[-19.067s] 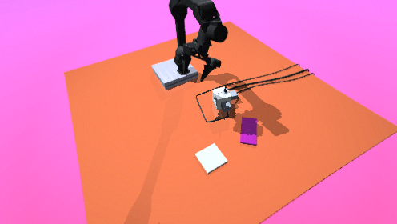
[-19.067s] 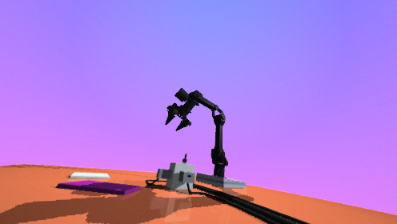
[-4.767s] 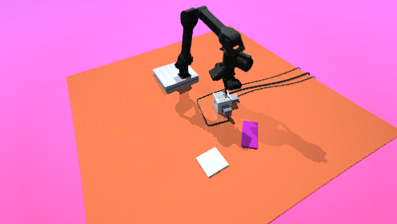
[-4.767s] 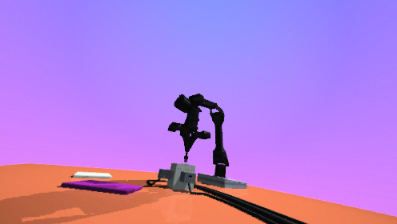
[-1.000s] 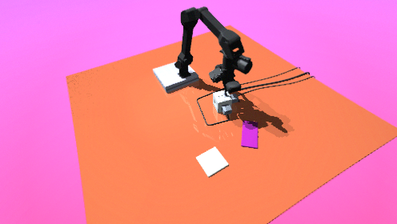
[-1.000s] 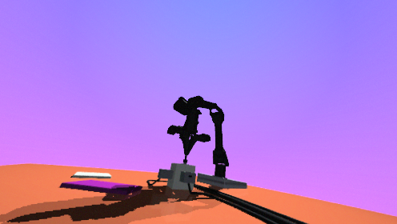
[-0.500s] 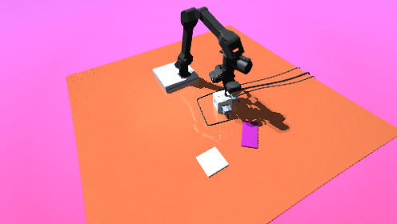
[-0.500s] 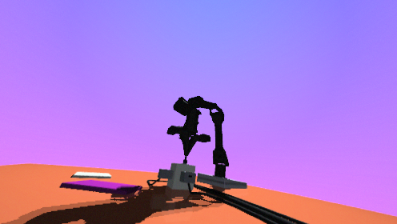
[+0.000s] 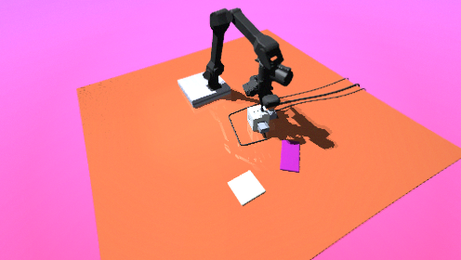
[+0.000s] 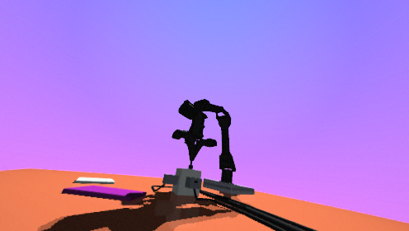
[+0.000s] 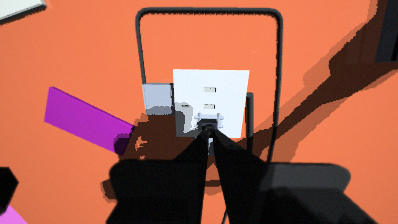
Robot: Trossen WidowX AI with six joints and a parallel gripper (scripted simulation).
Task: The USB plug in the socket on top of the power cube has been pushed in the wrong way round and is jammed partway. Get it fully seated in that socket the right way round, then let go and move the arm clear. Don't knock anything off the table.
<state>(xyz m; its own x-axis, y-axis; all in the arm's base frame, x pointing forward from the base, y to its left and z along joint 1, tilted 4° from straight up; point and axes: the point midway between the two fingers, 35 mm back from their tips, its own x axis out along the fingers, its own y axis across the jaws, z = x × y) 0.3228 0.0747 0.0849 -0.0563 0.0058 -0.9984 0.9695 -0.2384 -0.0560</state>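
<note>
The dark USB plug lies 2 cm below my gripper tip. From my gripper tip the other things lie so: white flat slab (24 cm to the right, 24 cm ahead, 10 cm below); then purple flat slab (21 cm ahead, 10 cm below, 1 cm to the right).
</note>
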